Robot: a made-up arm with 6 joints.
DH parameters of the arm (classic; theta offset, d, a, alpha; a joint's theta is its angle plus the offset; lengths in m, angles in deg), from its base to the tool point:
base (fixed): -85.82 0 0.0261 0
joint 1: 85.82 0.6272 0.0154 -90
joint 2: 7.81 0 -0.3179 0
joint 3: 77.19 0.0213 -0.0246 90
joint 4: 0 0.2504 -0.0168 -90
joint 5: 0 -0.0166 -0.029 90
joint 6: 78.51 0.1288 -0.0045 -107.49
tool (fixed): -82.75 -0.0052 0 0
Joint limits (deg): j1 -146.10..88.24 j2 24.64..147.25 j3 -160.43..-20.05 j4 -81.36..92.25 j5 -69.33..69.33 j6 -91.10..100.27
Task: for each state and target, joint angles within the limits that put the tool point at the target. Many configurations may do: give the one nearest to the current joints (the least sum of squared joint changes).
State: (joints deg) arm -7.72 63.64 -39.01 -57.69 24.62 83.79
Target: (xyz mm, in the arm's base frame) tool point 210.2 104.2 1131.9
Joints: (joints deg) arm 21.81 63.65 -82.49 -58.66 2.62 84.19
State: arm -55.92 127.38 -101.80 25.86 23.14 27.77
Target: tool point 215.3 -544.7 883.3
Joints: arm -68.45 113.59 -105.24 25.35 21.76 27.66
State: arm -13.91 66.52 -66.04 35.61 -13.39 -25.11
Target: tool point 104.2 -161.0 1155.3
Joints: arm -33.25 57.13 -79.78 39.33 -23.84 -25.80
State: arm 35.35 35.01 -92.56 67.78 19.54 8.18
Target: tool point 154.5 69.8 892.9
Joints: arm 25.62 39.48 -39.08 66.46 21.52 7.61
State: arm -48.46 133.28 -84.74 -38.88 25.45 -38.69
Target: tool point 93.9 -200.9 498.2
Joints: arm -53.10 126.98 -27.79 -30.84 49.73 -37.48
